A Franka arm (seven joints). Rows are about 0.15 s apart.
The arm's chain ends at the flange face. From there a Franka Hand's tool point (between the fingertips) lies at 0.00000 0.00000 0.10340 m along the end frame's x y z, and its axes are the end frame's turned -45 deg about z.
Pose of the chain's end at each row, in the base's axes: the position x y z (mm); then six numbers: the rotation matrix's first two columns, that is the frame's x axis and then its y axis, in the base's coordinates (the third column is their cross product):
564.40, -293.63, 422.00, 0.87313, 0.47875, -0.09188, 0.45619, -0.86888, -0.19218
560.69, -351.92, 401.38, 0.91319, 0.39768, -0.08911, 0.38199, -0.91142, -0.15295
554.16, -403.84, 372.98, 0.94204, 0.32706, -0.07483, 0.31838, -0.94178, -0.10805
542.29, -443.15, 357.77, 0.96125, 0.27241, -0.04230, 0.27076, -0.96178, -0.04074
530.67, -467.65, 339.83, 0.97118, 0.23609, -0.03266, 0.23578, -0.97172, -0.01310
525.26, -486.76, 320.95, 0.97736, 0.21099, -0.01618, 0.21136, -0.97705, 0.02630
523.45, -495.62, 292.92, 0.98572, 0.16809, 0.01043, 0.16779, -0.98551, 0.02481
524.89, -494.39, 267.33, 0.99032, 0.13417, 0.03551, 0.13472, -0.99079, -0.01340
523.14, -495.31, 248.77, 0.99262, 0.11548, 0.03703, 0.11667, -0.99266, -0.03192
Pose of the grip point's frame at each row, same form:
546.63, -280.61, 320.97, 0.29482, 0.95292, 0.07092, 0.93997, -0.27586, -0.20086
546.00, -341.00, 299.61, 0.37562, 0.92567, 0.04514, 0.91583, -0.36327, -0.17116
543.22, -395.78, 270.48, 0.44099, 0.89721, 0.02349, 0.89125, -0.43467, -0.12932
536.94, -440.28, 254.55, 0.48825, 0.87270, -0.00110, 0.87116, -0.48746, -0.05872
527.07, -467.13, 236.49, 0.52001, 0.85405, -0.01383, 0.85345, -0.52017, -0.03236
524.20, -489.77, 217.60, 0.54164, 0.84007, -0.03004, 0.84055, -0.54169, 0.00716
524.94, -497.97, 189.56, 0.57836, 0.81572, -0.01017, 0.81565, -0.57800, 0.02492
528.34, -492.52, 164.01, 0.60500, 0.79547, 0.03458, 0.79552, -0.60572, 0.01563
526.56, -491.59, 145.49, 0.61939, 0.78357, 0.04876, 0.78439, -0.62026, 0.00361

